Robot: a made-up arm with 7 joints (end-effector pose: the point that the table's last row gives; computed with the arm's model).
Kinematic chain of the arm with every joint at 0, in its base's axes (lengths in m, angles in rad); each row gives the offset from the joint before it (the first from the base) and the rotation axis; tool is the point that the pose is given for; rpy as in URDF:
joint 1: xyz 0 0 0.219 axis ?
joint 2: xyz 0 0 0 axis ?
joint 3: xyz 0 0 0.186 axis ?
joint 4: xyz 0.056 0 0 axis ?
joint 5: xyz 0.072 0 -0.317 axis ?
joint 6: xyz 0 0 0 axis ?
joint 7: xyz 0.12 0 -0.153 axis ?
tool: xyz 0 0 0 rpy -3.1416 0 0
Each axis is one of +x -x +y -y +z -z.
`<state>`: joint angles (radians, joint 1 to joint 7).
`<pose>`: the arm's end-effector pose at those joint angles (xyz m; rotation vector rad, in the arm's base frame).
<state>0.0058 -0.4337 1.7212 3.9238 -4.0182 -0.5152 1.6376</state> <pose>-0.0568 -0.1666 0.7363 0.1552 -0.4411 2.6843</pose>
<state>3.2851 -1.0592 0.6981 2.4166 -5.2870 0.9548 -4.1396</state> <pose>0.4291 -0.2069 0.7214 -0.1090 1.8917 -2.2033</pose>
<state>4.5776 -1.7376 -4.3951 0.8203 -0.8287 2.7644 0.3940</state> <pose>0.2173 -0.0133 0.2761 -0.4006 -1.0713 -0.7352</pose>
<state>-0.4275 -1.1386 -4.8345 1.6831 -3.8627 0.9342 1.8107</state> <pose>-0.0531 0.6230 0.3962 -1.7219 0.9303 1.4357</pose>
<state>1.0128 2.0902 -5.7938 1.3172 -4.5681 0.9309 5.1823</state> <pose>-0.3250 0.0647 -0.2604 -2.0486 0.1646 1.6993</pose>
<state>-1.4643 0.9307 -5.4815 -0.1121 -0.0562 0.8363 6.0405</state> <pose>-0.0001 0.2445 0.0035 -1.6010 -0.0788 1.1433</pose>
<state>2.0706 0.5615 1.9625 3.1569 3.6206 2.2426 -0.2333</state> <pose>-0.0638 0.4183 0.5571 1.9102 2.3070 0.8437</pose>
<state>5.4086 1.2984 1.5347 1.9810 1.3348 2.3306 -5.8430</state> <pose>0.4231 0.0018 0.4777 -0.5622 -0.8041 0.8464</pose>
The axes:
joint 1: +z
joint 2: +y
joint 3: +z
joint 4: -y
joint 5: -z
joint 6: +y
joint 7: -z

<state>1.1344 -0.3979 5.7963 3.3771 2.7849 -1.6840 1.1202</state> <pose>0.0223 -0.1308 0.5799 0.8196 1.0776 1.4960</pose>
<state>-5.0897 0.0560 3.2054 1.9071 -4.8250 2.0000 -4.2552</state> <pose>0.0686 -0.4018 0.5926 0.0792 1.8308 0.1340</pose>
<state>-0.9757 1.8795 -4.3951 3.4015 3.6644 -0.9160 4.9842</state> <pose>0.3231 -0.4157 0.1706 0.9552 0.8825 0.3970</pose>
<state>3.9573 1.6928 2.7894 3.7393 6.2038 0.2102 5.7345</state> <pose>-0.4083 -0.2481 -0.1667 -1.6879 -1.9221 1.5134</pose>
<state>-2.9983 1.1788 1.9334 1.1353 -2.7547 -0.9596 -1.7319</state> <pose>0.1369 -0.2265 0.3612 -0.3249 1.5641 -0.2168</pose>
